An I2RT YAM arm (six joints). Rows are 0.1 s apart.
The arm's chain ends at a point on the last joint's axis. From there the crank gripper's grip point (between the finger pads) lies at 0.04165 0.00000 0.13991 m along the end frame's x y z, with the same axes.
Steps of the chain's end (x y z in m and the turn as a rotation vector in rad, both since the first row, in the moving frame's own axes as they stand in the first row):
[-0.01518, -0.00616, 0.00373, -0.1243, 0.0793, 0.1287]
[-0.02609, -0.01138, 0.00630, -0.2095, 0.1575, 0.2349]
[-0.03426, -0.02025, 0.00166, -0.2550, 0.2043, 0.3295]
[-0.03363, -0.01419, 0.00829, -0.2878, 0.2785, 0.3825]
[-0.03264, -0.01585, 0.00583, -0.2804, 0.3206, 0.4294]
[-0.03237, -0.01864, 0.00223, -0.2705, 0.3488, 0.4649]
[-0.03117, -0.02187, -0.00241, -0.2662, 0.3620, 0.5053]
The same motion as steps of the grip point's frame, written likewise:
[-0.00575, 0.01695, -0.00140, -0.1243, 0.0793, 0.1287]
[-0.00956, 0.02879, -0.00590, -0.2095, 0.1575, 0.2349]
[-0.01554, 0.03096, -0.01560, -0.2550, 0.2043, 0.3295]
[-0.00868, 0.04481, -0.01590, -0.2878, 0.2785, 0.3825]
[-0.00444, 0.04537, -0.02146, -0.2804, 0.3206, 0.4294]
[-0.00214, 0.04379, -0.02702, -0.2705, 0.3488, 0.4649]
[-0.00110, 0.04246, -0.03265, -0.2662, 0.3620, 0.5053]

